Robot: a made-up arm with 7 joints.
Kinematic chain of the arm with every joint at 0, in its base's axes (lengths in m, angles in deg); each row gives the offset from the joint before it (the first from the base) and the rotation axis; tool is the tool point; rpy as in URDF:
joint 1: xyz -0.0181 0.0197 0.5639 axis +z
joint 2: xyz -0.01 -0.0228 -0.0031 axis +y
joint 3: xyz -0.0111 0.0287 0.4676 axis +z
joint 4: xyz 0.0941 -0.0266 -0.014 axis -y
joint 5: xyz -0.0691 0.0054 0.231 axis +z
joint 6: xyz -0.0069 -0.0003 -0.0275 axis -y
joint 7: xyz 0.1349 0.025 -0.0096 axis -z
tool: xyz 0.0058 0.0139 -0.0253 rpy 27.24 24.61 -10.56
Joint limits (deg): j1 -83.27..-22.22 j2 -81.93..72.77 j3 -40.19..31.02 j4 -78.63..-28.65 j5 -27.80..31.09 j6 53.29..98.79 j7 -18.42..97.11
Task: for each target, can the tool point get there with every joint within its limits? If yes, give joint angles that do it. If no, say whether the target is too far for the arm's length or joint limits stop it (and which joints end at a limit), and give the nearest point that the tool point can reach.
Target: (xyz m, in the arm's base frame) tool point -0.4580 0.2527 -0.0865
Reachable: no: joint limits stop it (at a limit: joint 2, joint 3, joint 4, joint 5, joint 6, joint 7) | nearest point -0.6489 0.3538 0.8159 | short by 0.928 m
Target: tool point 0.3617 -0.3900 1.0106
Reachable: yes | joints -41.83 23.48 -14.43 -52.37 19.15 61.76 74.25
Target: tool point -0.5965 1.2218 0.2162
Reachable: no: too far | nearest point -0.3625 0.7355 0.8116 | short by 0.804 m
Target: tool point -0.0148 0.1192 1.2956
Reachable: yes | joints -50.95 -32.50 4.29 -55.05 14.72 73.97 -2.02
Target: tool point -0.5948 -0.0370 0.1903
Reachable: no: joint limits stop it (at a limit: joint 1, joint 2, joint 3, joint 4, joint 5, joint 6, joint 7) | nearest point -0.7293 0.0813 0.8159 | short by 0.651 m
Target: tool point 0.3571 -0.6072 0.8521
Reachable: yes | joints -66.54 49.15 14.99 -38.33 7.19 84.65 38.98
